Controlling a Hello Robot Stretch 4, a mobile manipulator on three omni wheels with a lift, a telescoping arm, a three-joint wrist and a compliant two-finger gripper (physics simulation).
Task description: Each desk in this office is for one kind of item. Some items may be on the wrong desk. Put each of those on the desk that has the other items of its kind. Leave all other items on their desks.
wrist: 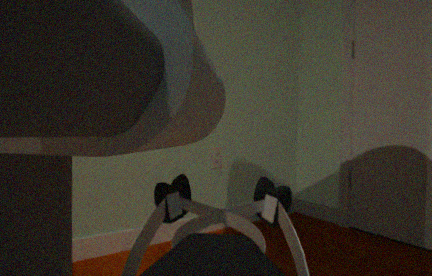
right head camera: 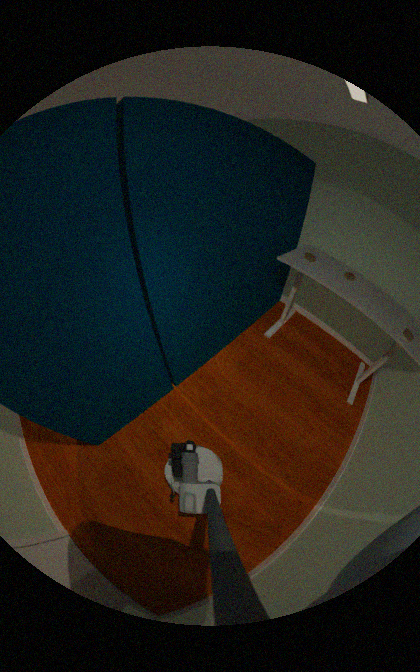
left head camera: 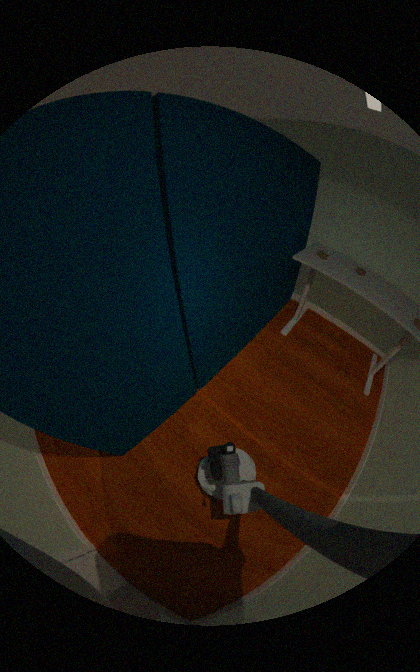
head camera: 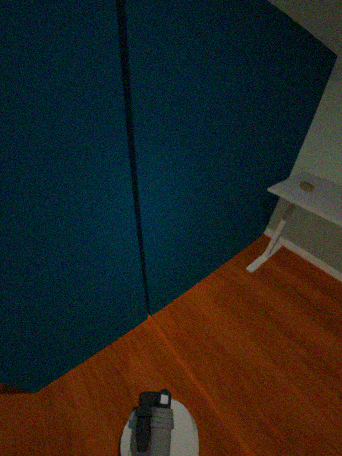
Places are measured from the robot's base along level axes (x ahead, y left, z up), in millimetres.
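Where they show: gripper, between the fingertips: [wrist: 222, 191] [left head camera: 221, 501].
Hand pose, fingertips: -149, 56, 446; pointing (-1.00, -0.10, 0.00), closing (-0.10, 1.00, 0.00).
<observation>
After its pixels a point has its place, as x, y, z.
My gripper [wrist: 222, 191] {-149, 56, 445} is open and empty in the wrist view, its two dark fingertips wide apart. In the head views the wrist hangs over the floor; its fingers cannot be made out there. A pale desk [head camera: 327, 201] {1297, -1112, 923} [left head camera: 341, 266] {1330, -1180, 923} [right head camera: 375, 300] {969, -1535, 923} stands at the right against the wall. A small brown round item [head camera: 306, 186] {1445, -996, 962} [left head camera: 322, 254] {1440, -1001, 965} [right head camera: 310, 257] {1432, -1005, 962} lies near its left end. A second brown item [left head camera: 360, 271] {1223, -1343, 959} [right head camera: 349, 276] {1223, -1345, 956} lies farther along it, and a third [left head camera: 417, 323] {570, -1628, 957} [right head camera: 408, 334] {559, -1636, 963} toward its right end. Their kind is too dim to tell.
A tall dark blue partition [head camera: 210, 150] {1043, -125, 1272} [left head camera: 240, 225] {1045, -126, 1262} [right head camera: 215, 225] {1054, -135, 1249} with a dark vertical seam fills the left and middle, beside the desk's left end. Wooden floor [head camera: 260, 340] {631, -739, -27} lies between the wrist and the desk. A pale door [wrist: 390, 110] {-1363, 783, 641} shows at the right of the wrist view.
</observation>
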